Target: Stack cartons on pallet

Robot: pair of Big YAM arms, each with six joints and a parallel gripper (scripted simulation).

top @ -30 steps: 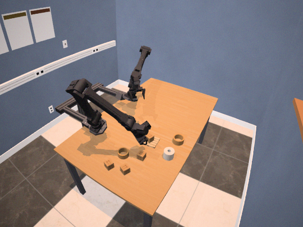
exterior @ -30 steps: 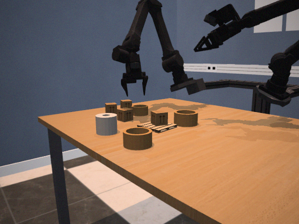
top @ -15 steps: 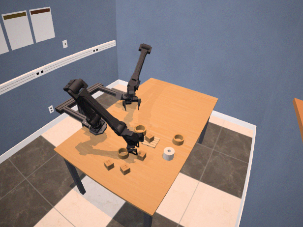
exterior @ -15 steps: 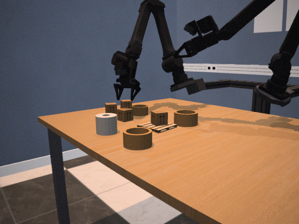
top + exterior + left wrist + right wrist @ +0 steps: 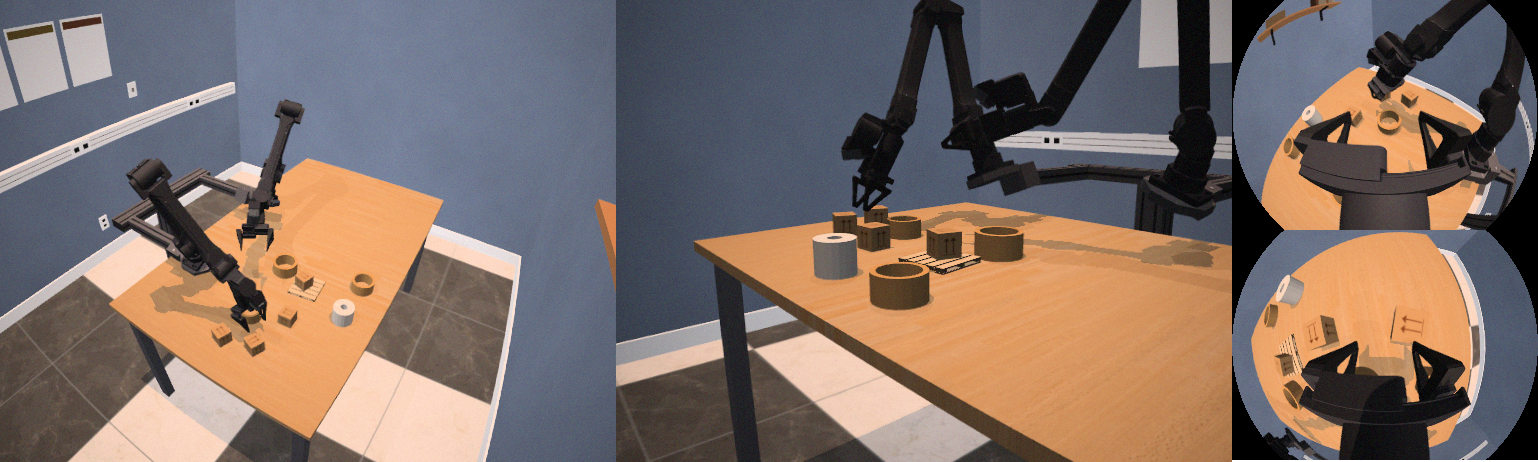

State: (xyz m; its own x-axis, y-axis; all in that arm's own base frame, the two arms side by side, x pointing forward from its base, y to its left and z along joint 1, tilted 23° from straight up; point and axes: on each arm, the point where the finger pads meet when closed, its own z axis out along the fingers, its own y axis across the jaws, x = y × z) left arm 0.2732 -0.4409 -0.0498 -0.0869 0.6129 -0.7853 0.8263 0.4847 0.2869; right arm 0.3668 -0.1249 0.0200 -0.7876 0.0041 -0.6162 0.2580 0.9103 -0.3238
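Now: the brown carton 50 mm to the right of my right hand, 50 mm below it and 20 mm ahead of it. Round my right hand: wooden pallet 320 mm to the left, 70 mm below, 40 mm ahead.
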